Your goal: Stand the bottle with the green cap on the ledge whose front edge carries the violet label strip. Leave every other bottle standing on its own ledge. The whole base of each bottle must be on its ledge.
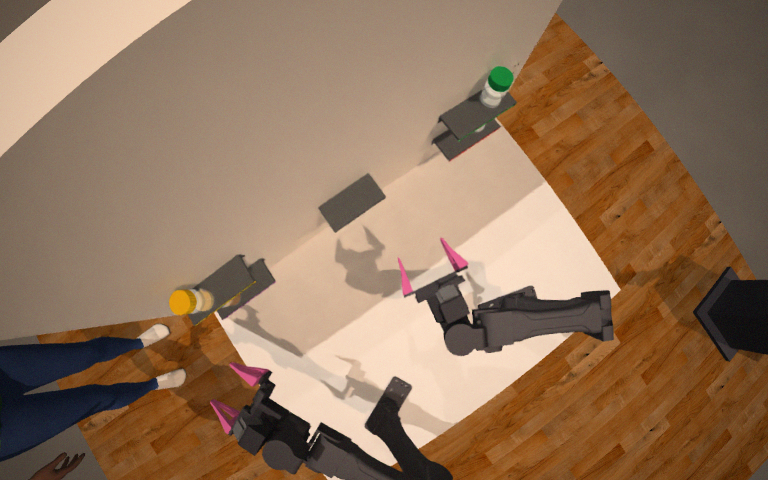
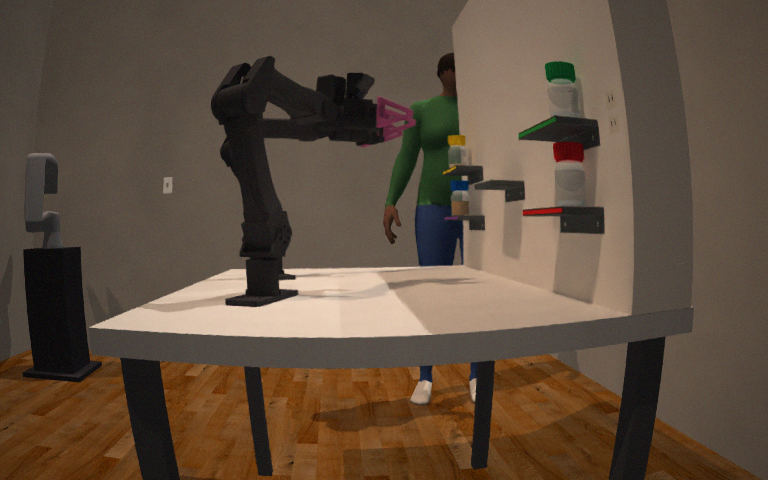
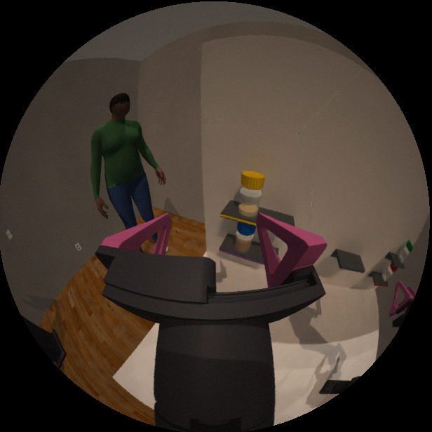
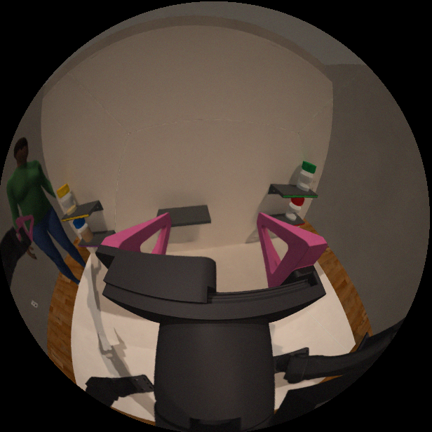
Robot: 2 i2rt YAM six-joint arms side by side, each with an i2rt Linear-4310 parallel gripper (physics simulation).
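Pixels of known places: left gripper, between the fingertips: (image 1: 220, 382) (image 2: 393, 135); right gripper, between the fingertips: (image 1: 419, 247) (image 2: 414, 118); left arm's base, origin of its link: (image 1: 387, 406); right arm's base, origin of its link: (image 1: 508, 305) (image 2: 263, 299).
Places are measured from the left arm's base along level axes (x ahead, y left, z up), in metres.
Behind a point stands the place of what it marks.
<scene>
The green-capped bottle (image 1: 500, 79) {x 0.189, y -0.873, z 0.402 m} (image 2: 561, 99) {x 0.166, y -0.899, z 0.333 m} (image 4: 306, 177) stands upright on the upper green-strip ledge (image 1: 467, 118) {x 0.217, y -0.803, z 0.297 m} (image 2: 589, 129) {x 0.202, y -0.927, z 0.284 m} (image 4: 287, 189). The violet-strip ledge (image 1: 262, 277) (image 2: 474, 221) (image 3: 229, 244) (image 4: 106, 237) is the lower one of the other pair. The blue-capped bottle (image 2: 459, 198) {x 0.541, y -0.116, z 0.209 m} (image 3: 245, 229) (image 4: 80, 224) stands on it, toward the end nearer the person. My left gripper (image 1: 220, 382) {x 0.391, y 0.001, z 0.402 m} (image 3: 213, 217) is open and empty, away from the ledges. My right gripper (image 1: 420, 249) {x 0.172, y -0.448, z 0.364 m} (image 4: 213, 217) is open and empty, in front of the wall, touching no bottle.
The yellow-capped bottle (image 1: 182, 302) {x 0.552, y -0.095, z 0.402 m} (image 3: 252, 180) stands on the yellow-strip ledge (image 1: 226, 277) {x 0.537, y -0.168, z 0.297 m} (image 3: 280, 215), above the violet one. The red-capped bottle (image 2: 568, 169) {x 0.169, y -0.897, z 0.217 m} stands on the red-strip ledge (image 2: 589, 219) {x 0.220, y -0.899, z 0.138 m}, below the green one. A middle ledge (image 1: 352, 202) {x 0.373, y -0.485, z 0.227 m} (image 4: 185, 215) bears no bottle.
</scene>
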